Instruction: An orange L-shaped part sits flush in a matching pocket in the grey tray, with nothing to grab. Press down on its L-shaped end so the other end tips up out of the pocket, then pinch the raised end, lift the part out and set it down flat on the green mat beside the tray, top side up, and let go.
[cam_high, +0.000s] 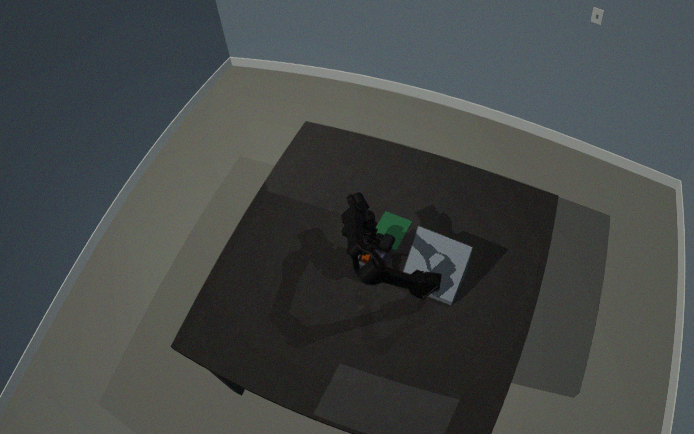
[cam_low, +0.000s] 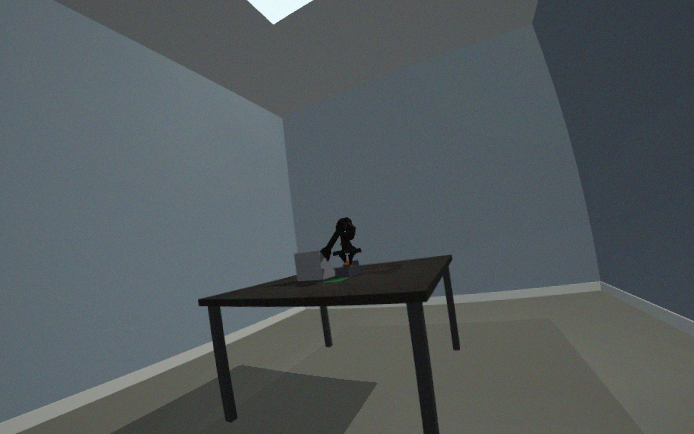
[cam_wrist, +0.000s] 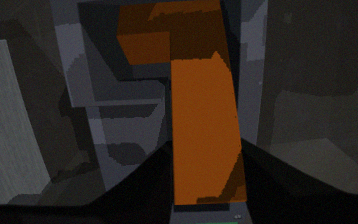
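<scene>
My gripper tip is 140 mm to the left of the green mat, 80 mm above it and 40 mm past it. Round my gripper tip: orange L-shaped part: 40 mm to the left, 30 mm below, 10 mm behind.
</scene>
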